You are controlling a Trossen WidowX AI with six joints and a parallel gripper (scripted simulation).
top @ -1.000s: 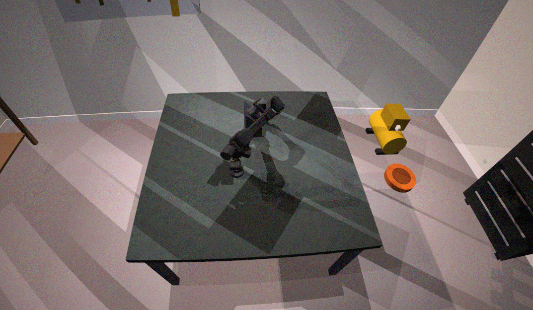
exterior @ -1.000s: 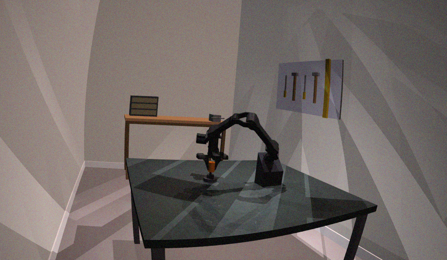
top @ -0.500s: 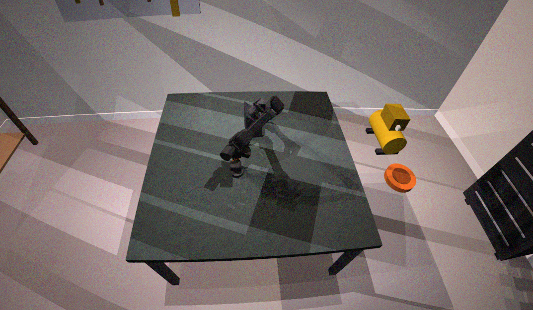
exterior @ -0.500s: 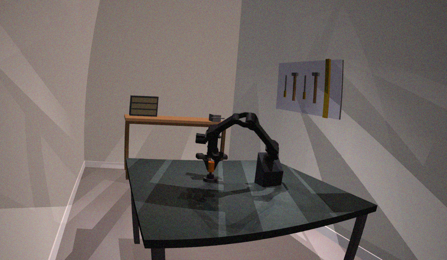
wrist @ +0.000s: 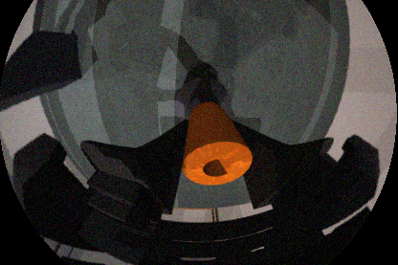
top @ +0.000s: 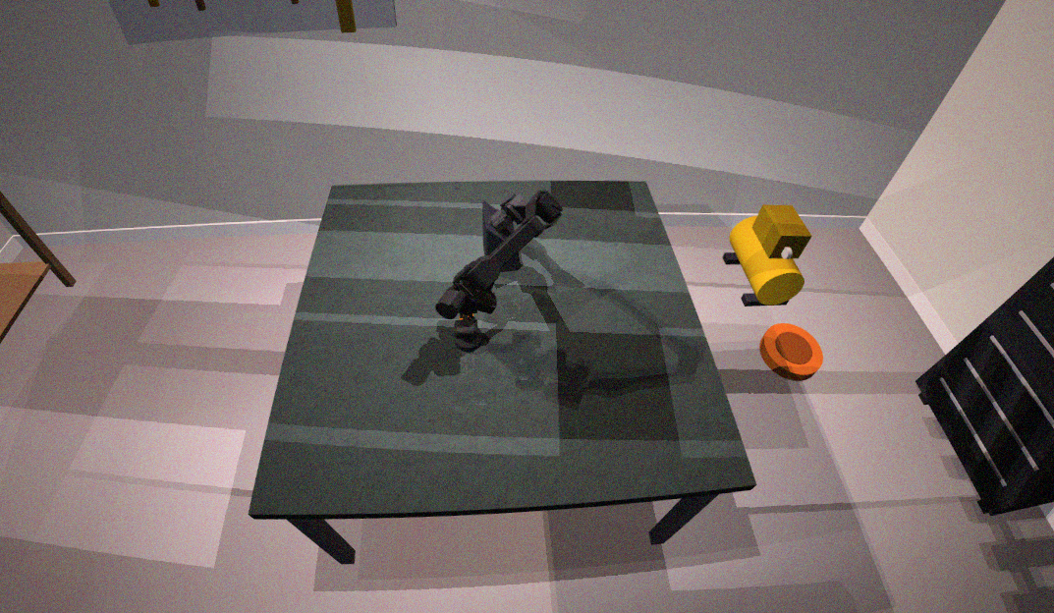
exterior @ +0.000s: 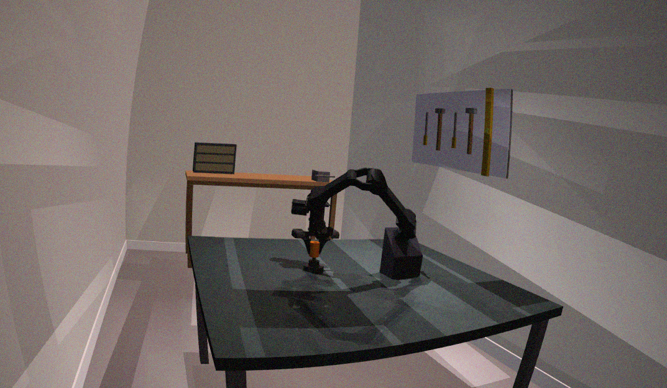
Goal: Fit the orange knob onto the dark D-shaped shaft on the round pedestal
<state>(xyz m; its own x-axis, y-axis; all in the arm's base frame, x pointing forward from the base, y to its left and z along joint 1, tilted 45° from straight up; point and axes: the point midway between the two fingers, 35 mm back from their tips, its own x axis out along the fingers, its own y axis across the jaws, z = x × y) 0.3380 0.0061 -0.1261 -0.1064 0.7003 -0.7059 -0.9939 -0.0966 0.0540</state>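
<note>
Right now the orange knob is 20 mm above my gripper tip. Round my gripper tip: round pedestal: 40 mm below.
</note>
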